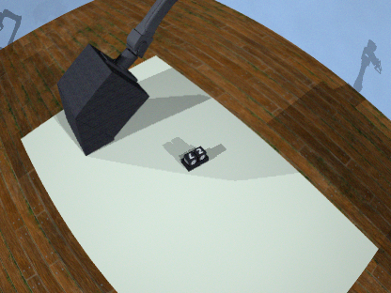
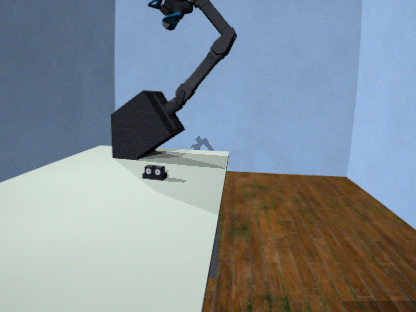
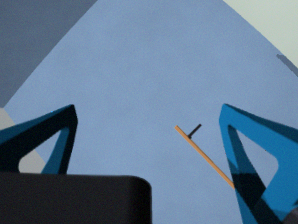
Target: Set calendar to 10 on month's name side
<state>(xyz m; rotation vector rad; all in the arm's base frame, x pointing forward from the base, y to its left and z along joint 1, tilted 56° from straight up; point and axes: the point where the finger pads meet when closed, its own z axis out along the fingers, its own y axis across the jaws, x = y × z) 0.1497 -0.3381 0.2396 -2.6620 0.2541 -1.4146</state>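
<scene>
Now: hand 62 cm above the black tray, 20 cm short of it and 8 cm to the right of it.
</scene>
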